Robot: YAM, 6 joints.
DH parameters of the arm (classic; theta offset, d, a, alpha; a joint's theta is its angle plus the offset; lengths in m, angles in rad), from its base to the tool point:
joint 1: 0 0.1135 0.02 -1.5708
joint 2: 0 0 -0.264 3.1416
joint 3: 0.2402 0 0.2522 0
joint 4: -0.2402 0 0.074 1.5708
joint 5: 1.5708 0 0 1.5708
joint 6: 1.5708 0.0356 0 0
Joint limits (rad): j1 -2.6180..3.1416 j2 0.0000..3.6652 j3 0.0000..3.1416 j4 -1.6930..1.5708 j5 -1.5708..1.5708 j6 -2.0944..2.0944
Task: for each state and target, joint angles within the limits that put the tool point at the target. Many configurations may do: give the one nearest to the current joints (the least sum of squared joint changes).
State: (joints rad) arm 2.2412 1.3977 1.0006 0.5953 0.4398 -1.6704
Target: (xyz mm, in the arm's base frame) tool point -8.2 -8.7 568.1
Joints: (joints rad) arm 2.2137 0.6469 1.2625 0.7372 -0.3372 -1.6704
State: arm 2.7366 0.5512 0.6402 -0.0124 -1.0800 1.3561
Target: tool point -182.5 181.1 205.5
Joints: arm 2.2482 1.3034 0.6288 0.0385 -0.9372 1.3561
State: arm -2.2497 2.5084 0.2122 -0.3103 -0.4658 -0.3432
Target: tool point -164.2 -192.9 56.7
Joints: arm -2.3436 1.8591 0.6679 -0.2732 -0.5014 -0.3432
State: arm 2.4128 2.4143 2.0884 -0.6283 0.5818 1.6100
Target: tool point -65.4 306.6 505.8
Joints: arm 1.8522 1.6089 2.0945 -0.8779 0.6772 1.6100
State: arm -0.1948 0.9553 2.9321 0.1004 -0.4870 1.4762
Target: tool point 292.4 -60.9 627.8
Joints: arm -0.2619 1.6879 2.3429 -0.1022 -0.4945 1.4762
